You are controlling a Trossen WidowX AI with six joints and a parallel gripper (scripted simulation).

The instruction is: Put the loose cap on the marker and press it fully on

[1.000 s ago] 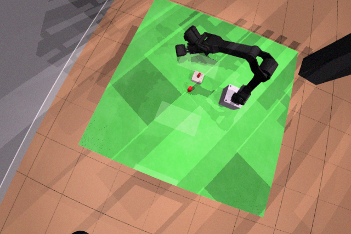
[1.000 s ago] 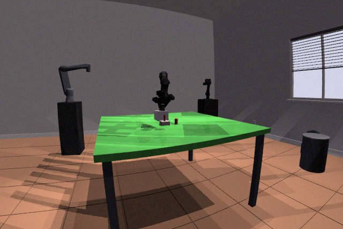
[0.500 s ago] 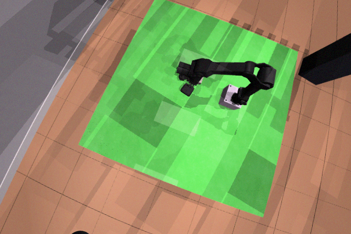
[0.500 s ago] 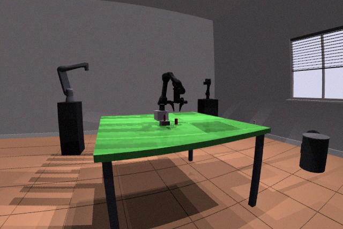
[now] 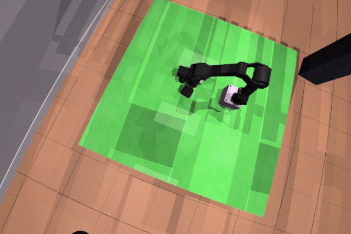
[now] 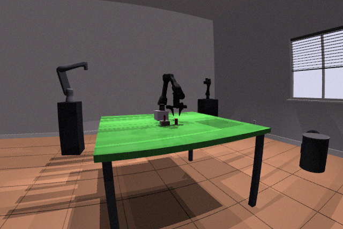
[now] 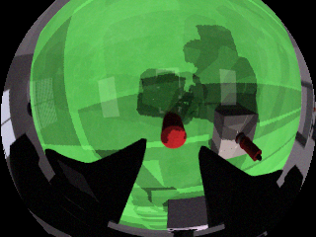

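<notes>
The red cap is 50 mm below my gripper tip. From my gripper tip the other things lie so: pale holder block (10 mm behind, 110 mm to the right, 60 mm below).
</notes>
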